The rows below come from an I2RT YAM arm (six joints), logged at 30 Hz.
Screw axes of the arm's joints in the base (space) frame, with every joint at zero. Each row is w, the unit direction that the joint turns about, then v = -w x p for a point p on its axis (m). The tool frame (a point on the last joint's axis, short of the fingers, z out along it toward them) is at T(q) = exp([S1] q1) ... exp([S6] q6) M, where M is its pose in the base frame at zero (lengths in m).
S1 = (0, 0, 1, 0.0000, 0.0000, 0.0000)
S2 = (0, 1, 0, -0.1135, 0.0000, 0.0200)
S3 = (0, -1, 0, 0.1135, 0.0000, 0.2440)
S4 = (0, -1, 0, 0.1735, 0.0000, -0.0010)
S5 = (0, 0, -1, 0.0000, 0.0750, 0.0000)
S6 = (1, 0, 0, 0.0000, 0.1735, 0.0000)
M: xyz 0.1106 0.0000 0.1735 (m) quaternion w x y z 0.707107 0 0.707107 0
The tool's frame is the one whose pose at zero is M.
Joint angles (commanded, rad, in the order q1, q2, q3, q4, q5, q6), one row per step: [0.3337 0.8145 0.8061 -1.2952 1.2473 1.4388]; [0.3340 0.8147 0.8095 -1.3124 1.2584 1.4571]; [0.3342 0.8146 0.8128 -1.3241 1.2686 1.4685]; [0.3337 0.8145 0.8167 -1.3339 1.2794 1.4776]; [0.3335 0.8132 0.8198 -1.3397 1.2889 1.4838]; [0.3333 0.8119 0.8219 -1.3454 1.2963 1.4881]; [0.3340 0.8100 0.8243 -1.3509 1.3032 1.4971]
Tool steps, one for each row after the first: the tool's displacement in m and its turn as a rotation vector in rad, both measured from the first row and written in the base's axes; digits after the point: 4 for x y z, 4 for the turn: [-0.0013 -0.0005 0.0009 -0.0076 -0.0062 -0.0081]; [-0.0022 -0.0009 0.0019 -0.0153 -0.0116 -0.0137]; [-0.0029 -0.0014 0.0031 -0.0237 -0.0176 -0.0194]; [-0.0036 -0.0017 0.0042 -0.0305 -0.0248 -0.0236]; [-0.0042 -0.0020 0.0050 -0.0364 -0.0288 -0.0266]; [-0.0049 -0.0023 0.0059 -0.0397 -0.0379 -0.0300]
